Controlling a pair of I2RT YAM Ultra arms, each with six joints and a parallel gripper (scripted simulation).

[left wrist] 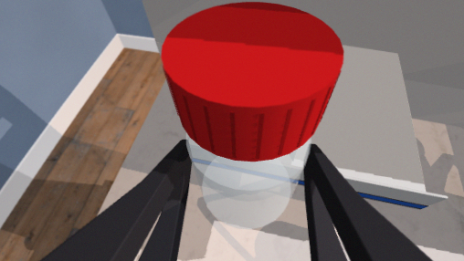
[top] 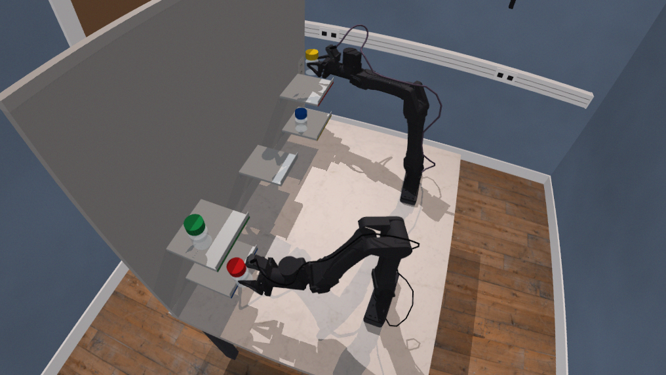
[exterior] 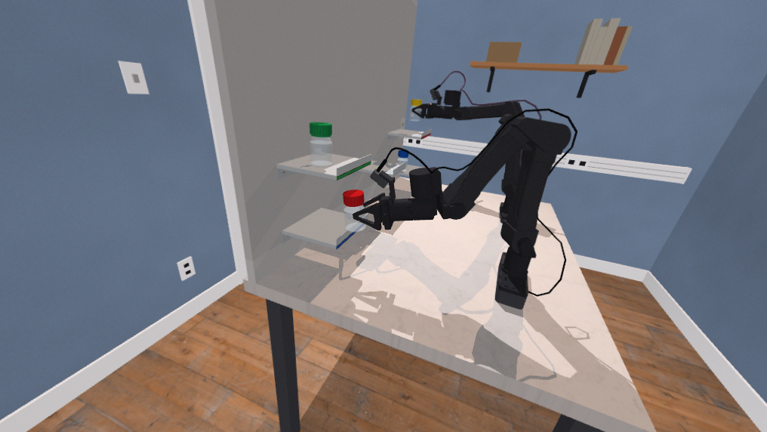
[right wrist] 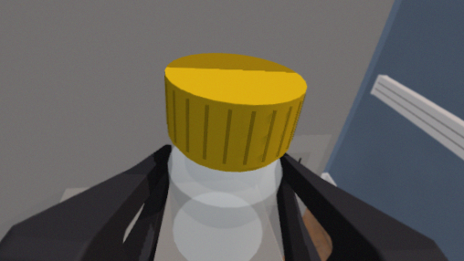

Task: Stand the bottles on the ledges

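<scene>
Right now my right hand is 250 mm above the blue-capped bottle, 100 mm to the right of it and 10 mm short of it. Round my right hand: green-capped bottle (880 mm to the left, 60 mm below); then grey wall panel (450 mm to the left, 110 mm ahead, 40 mm above); then yellow-capped bottle (10 mm below).
</scene>
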